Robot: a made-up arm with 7 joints.
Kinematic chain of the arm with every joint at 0, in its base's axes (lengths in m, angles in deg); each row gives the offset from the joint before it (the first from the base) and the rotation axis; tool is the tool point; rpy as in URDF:
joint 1: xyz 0 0 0.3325 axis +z
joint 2: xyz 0 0 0 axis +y
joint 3: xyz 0 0 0.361 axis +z
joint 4: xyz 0.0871 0 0 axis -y
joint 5: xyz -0.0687 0 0.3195 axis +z
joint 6: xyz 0 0 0 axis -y
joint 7: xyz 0.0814 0 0 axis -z
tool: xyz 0 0 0 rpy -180 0 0
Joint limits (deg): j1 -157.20..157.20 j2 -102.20..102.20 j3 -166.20..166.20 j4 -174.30..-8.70 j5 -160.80..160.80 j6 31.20..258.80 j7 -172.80..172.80
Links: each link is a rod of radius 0.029 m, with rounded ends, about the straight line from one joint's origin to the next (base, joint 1, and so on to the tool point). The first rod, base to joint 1, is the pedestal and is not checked.
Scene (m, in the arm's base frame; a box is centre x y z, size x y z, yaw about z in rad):
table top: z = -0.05
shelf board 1: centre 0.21 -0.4 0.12 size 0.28 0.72 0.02 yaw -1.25
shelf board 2: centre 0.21 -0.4 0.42 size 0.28 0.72 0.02 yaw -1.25
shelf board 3: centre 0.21 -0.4 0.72 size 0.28 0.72 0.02 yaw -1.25
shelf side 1: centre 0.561 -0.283 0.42 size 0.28 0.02 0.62 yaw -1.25
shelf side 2: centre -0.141 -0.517 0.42 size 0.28 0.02 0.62 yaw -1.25
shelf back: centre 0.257 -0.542 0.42 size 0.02 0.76 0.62 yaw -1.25
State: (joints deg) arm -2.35 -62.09 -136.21 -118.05 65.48 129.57 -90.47
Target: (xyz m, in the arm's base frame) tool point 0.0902 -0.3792 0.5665
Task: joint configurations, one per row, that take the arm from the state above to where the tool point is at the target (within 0.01 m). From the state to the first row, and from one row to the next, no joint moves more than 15 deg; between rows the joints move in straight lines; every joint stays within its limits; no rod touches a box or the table.
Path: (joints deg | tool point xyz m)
1: -12.47 -59.64 -123.88 -120.23 73.24 139.93 -85.36 | -0.4321 -0.2547 0.1980
2: -22.58 -57.20 -111.55 -122.40 81.00 150.30 -80.25 | -0.4400 -0.2261 0.2716
3: -32.70 -54.75 -99.22 -124.58 88.76 160.66 -75.14 | -0.4349 -0.1898 0.3450
4: -42.82 -52.30 -86.89 -126.75 96.52 171.03 -70.03 | -0.4151 -0.1507 0.4145
5: -32.64 -58.59 -73.22 -135.11 88.91 156.93 -75.14 | -0.3092 -0.2651 0.4503
6: -22.46 -64.87 -59.56 -143.47 81.30 142.83 -80.25 | -0.1756 -0.3074 0.4993
7: -12.29 -71.16 -45.90 -151.83 73.69 128.72 -85.36 | -0.0534 -0.2739 0.5441
8: -2.11 -77.44 -32.23 -160.19 66.08 114.62 -90.47 | 0.0261 -0.1863 0.5665
9: 6.04 -64.25 -46.36 -147.15 65.32 117.26 -90.47 | 0.0611 -0.2866 0.5744
10: 14.19 -51.05 -60.48 -134.11 64.56 119.91 -90.47 | 0.0902 -0.3792 0.5665

